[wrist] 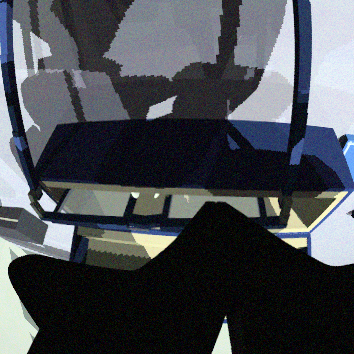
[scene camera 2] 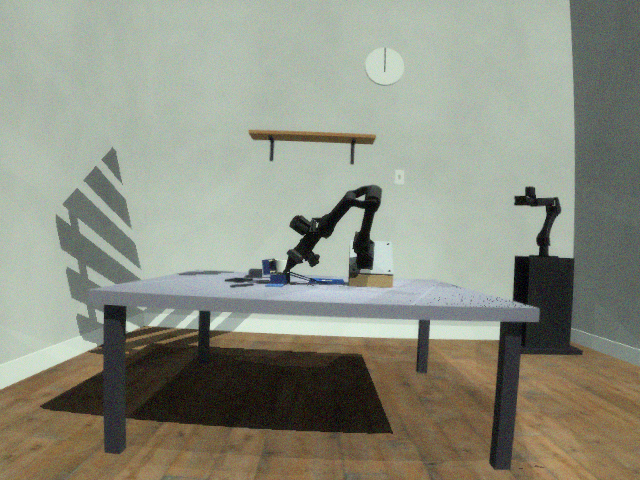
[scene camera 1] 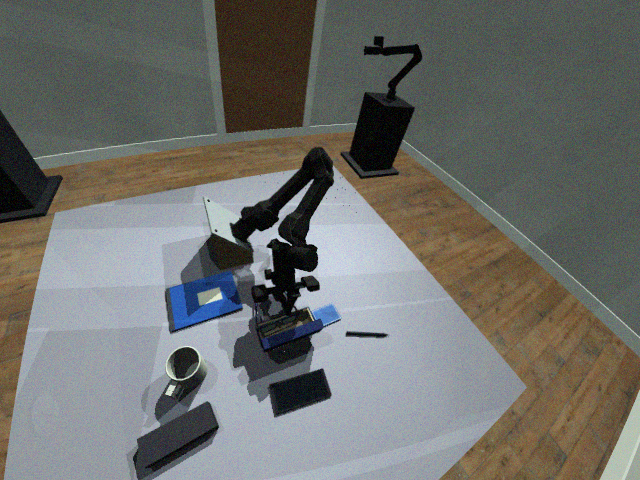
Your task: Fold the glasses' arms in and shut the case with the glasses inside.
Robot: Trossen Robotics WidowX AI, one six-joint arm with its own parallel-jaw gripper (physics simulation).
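Pixels of known places: gripper, between the fingertips: (wrist: 213, 211) (scene camera 2: 285, 271) (scene camera 1: 288, 315); arm's base, origin of its link: (scene camera 2: 365, 262) (scene camera 1: 238, 233).
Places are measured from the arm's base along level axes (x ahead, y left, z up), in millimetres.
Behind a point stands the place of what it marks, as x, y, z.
The open blue glasses case (scene camera 1: 292, 336) {393, 62, -3} (scene camera 2: 277, 279) {334, 150, -76} (wrist: 147, 151) {306, 48, -73} lies in the middle of the table, cream inside. The glasses (scene camera 1: 282, 326) {328, 58, -68} (wrist: 105, 204) {326, 25, -54} sit in it with the front frame down in the case. Both blue arms stand unfolded; the left arm (wrist: 10, 105) and the right arm (wrist: 302, 70) reach out over the case's far wall. My gripper (scene camera 1: 289, 309) {313, 79, -48} (scene camera 2: 288, 271) {313, 79, -48} (wrist: 213, 211) {313, 79, -48} is shut and empty. It points down, with its tips right at the glasses' front frame near the right lens.
A blue book (scene camera 1: 201, 300) {170, -154, -88}, a white mug (scene camera 1: 185, 364) {349, -217, -88}, a black slab (scene camera 1: 299, 391) {511, 46, -88}, a dark box (scene camera 1: 175, 435) {508, -249, -61}, a pen (scene camera 1: 366, 334) {437, 295, -89}, a blue card (scene camera 1: 328, 314) {334, 210, -92} and a wedge stand (scene camera 1: 228, 248) {65, -42, 7} lie around the case. A second arm stands on a pedestal (scene camera 1: 380, 133) off the table.
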